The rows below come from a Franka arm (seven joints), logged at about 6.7 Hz.
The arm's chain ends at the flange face. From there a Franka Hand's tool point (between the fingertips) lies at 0.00 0.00 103.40 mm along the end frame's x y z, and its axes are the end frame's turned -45 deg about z.
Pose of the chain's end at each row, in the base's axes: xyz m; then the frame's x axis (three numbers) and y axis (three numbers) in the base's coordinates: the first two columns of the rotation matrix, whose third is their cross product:
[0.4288 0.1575 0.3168 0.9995 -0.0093 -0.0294 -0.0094 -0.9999 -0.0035]
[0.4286 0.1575 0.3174 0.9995 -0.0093 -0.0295 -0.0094 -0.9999 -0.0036]
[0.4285 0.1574 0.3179 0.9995 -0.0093 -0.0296 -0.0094 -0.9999 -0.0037]
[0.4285 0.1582 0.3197 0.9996 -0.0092 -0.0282 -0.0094 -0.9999 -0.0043]
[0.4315 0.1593 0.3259 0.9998 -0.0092 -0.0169 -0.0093 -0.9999 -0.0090]
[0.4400 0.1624 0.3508 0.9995 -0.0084 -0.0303 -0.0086 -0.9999 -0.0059]
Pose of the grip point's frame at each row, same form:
[0.4258 0.1579 0.2135 0.7134 0.7005 -0.0183 0.7001 -0.7136 -0.0233]
[0.4256 0.1579 0.2141 0.7134 0.7005 -0.0183 0.7001 -0.7136 -0.0234]
[0.4254 0.1578 0.2146 0.7134 0.7005 -0.0183 0.7001 -0.7136 -0.0235]
[0.4256 0.1587 0.2163 0.7135 0.7005 -0.0169 0.7002 -0.7135 -0.0230]
[0.4298 0.1602 0.2225 0.7135 0.7005 -0.0056 0.7004 -0.7135 -0.0183]
[0.4369 0.1630 0.2475 0.7128 0.7011 -0.0173 0.7007 -0.7130 -0.0256]

